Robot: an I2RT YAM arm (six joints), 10 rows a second.
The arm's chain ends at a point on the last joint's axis. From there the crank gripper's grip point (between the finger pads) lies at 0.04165 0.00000 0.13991 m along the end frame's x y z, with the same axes.
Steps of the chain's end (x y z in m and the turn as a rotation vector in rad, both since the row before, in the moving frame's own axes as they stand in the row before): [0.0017 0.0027 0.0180 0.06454 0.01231 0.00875]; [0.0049 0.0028 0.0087 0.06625 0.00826 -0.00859]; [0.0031 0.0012 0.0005 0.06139 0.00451 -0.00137]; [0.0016 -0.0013 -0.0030 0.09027 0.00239 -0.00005]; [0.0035 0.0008 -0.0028 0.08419 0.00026 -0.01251]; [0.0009 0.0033 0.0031 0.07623 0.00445 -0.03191]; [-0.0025 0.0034 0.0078 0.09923 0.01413 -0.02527]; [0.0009 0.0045 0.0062 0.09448 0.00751 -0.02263]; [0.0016 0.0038 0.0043 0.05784 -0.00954 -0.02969]
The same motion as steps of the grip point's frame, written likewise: [0.0035 -0.0059 0.0172 0.06454 0.01231 0.00875]; [0.0060 -0.0068 0.0080 0.06625 0.00826 -0.00859]; [0.0037 -0.0074 0.0000 0.06139 0.00451 -0.00137]; [0.0019 -0.0139 -0.0037 0.09027 0.00239 -0.00005]; [0.0035 -0.0115 -0.0033 0.08419 0.00026 -0.01251]; [0.0013 -0.0087 0.0025 0.07623 0.00445 -0.03191]; [-0.0007 -0.0115 0.0065 0.09923 0.01413 -0.02527]; [0.0018 -0.0096 0.0052 0.09448 0.00751 -0.02263]; [0.0001 -0.0055 0.0044 0.05784 -0.00954 -0.02969]
